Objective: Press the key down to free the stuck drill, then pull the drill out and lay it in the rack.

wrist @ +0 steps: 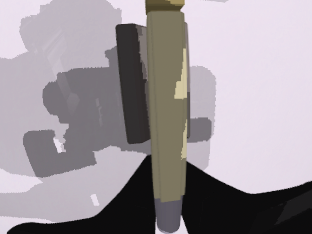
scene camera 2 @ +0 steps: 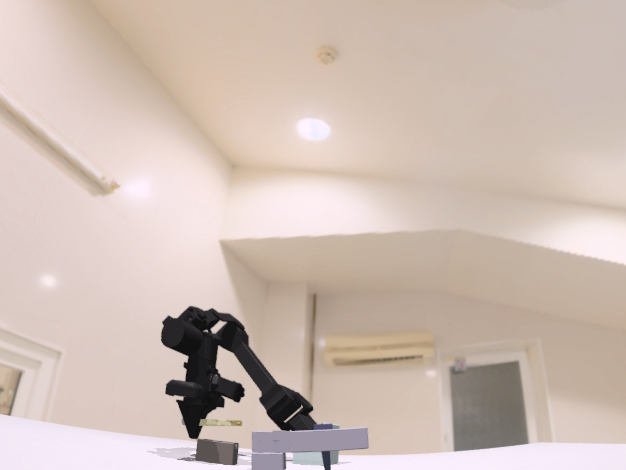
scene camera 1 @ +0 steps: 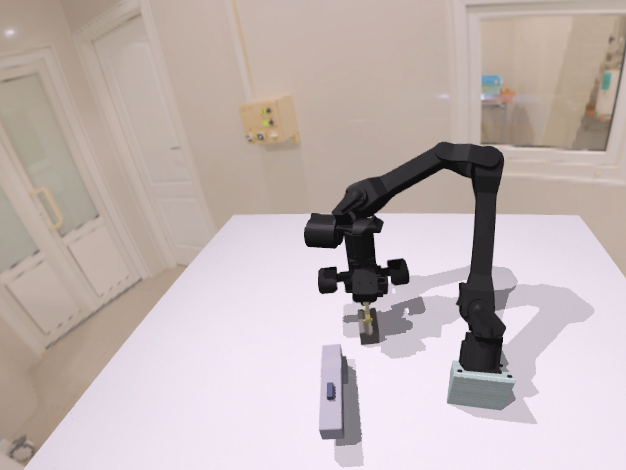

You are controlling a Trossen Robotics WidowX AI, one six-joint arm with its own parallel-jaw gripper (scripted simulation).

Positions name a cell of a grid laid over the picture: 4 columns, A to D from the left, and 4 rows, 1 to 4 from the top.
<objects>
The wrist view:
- gripper: C3
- rack: B1
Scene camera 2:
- gripper: B4
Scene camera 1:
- gripper: C3
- housing: C4
</objects>
